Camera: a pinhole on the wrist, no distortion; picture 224 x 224 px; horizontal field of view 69.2 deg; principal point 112.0 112.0 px. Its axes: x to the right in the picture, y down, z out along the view. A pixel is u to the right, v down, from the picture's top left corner.
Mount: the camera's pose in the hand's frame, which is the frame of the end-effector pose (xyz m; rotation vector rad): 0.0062 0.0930 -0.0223 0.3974 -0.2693 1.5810
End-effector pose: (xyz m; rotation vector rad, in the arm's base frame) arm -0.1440 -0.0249 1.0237 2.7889 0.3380 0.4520
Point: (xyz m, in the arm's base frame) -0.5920 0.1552 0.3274
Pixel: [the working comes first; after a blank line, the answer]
In the camera's frame: -0.3177 0.6184 0.5984

outside the picture
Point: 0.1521 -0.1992 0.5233
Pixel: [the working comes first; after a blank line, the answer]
In the camera's frame: 0.2179 -0.0378 0.5867

172.3 101.5
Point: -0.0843 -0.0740 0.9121
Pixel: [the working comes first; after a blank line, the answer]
In the camera's frame: -0.0021 0.0096 0.1719

110.0 121.1
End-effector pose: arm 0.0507 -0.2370 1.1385 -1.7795 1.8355 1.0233
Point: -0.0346 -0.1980 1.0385
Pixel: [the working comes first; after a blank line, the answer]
In the camera's frame: 0.0213 -0.0371 0.1411

136.5 69.3
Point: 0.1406 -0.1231 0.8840
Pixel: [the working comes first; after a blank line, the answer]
In the camera's frame: -0.1228 -0.0549 0.3388

53.2 85.7
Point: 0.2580 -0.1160 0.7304
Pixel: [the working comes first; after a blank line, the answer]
In the camera's frame: -0.2277 -0.1314 0.4823

35.4 67.8
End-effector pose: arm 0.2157 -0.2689 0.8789 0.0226 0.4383 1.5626
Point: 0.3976 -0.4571 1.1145
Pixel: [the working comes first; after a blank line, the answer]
In the camera's frame: -0.0813 0.2845 0.2815

outside the picture
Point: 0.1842 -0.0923 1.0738
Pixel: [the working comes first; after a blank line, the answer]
In the camera's frame: 0.0939 -0.0985 0.2283

178.8 41.9
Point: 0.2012 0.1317 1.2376
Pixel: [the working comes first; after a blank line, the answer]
In the camera's frame: 0.2118 -0.2580 0.4232

193.3 13.0
